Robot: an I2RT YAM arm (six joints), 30 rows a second.
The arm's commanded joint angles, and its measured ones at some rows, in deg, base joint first. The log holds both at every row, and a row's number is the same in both.
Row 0, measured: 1.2, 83.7, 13.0, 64.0, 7.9, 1.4
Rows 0 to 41, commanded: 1.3, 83.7, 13.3, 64.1, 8.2, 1.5; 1.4, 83.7, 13.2, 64.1, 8.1, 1.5; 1.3, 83.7, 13.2, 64.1, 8.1, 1.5; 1.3, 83.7, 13.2, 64.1, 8.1, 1.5; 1.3, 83.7, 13.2, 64.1, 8.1, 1.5; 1.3, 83.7, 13.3, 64.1, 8.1, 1.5; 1.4, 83.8, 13.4, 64.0, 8.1, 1.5; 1.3, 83.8, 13.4, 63.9, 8.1, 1.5; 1.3, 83.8, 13.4, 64.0, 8.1, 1.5; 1.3, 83.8, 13.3, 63.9, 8.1, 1.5; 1.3, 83.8, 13.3, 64.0, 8.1, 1.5; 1.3, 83.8, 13.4, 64.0, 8.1, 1.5; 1.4, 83.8, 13.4, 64.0, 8.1, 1.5; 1.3, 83.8, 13.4, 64.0, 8.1, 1.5; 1.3, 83.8, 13.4, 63.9, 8.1, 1.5; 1.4, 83.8, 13.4, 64.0, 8.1, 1.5; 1.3, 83.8, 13.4, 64.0, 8.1, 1.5; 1.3, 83.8, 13.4, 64.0, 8.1, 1.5; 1.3, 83.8, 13.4, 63.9, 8.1, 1.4; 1.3, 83.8, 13.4, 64.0, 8.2, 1.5; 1.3, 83.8, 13.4, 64.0, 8.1, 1.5; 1.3, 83.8, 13.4, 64.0, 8.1, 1.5; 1.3, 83.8, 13.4, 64.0, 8.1, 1.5; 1.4, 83.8, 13.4, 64.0, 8.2, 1.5; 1.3, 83.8, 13.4, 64.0, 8.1, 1.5; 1.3, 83.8, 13.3, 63.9, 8.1, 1.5; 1.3, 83.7, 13.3, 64.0, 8.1, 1.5; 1.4, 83.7, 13.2, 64.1, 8.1, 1.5; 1.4, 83.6, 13.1, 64.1, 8.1, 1.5; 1.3, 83.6, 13.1, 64.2, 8.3, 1.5; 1.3, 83.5, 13.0, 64.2, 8.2, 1.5; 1.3, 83.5, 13.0, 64.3, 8.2, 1.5; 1.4, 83.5, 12.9, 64.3, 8.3, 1.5; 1.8, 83.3, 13.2, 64.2, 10.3, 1.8; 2.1, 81.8, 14.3, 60.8, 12.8, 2.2; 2.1, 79.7, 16.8, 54.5, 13.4, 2.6; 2.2, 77.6, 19.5, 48.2, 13.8, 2.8; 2.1, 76.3, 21.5, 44.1, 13.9, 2.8; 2.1, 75.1, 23.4, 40.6, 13.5, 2.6; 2.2, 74.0, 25.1, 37.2, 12.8, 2.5; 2.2, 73.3, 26.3, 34.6, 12.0, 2.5; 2.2, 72.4, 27.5, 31.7, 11.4, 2.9
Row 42, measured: 2.1, 73.8, 25.3, 44.6, 12.0, 2.3
